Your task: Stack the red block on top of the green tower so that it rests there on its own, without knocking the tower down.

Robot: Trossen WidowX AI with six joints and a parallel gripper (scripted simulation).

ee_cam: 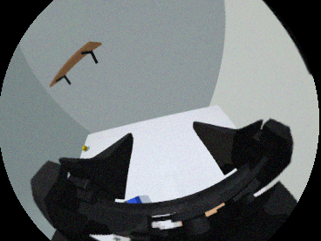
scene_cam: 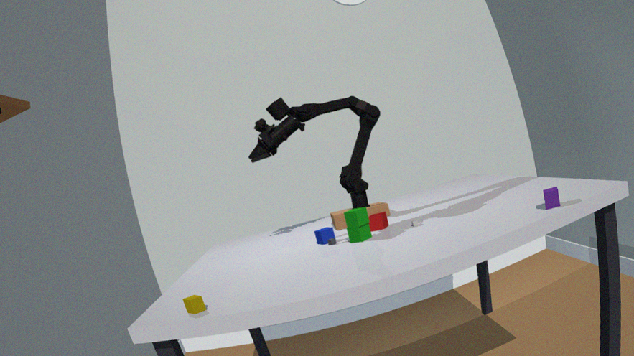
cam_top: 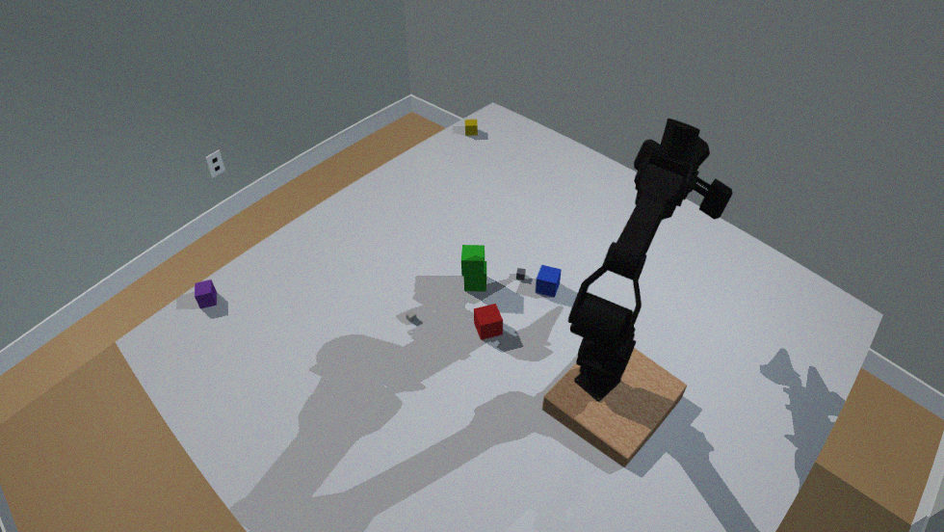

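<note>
The red block lies 18 cm ahead of my gripper tip, 37 cm to the left of it and 29 cm below it. The rest, counted from my gripper tip: blue block 18 cm ahead, 20 cm to the left, 29 cm below; then grey cube 24 cm ahead, 22 cm to the left, 30 cm below; then yellow block 75 cm ahead, 8 cm to the right, 29 cm below.
</note>
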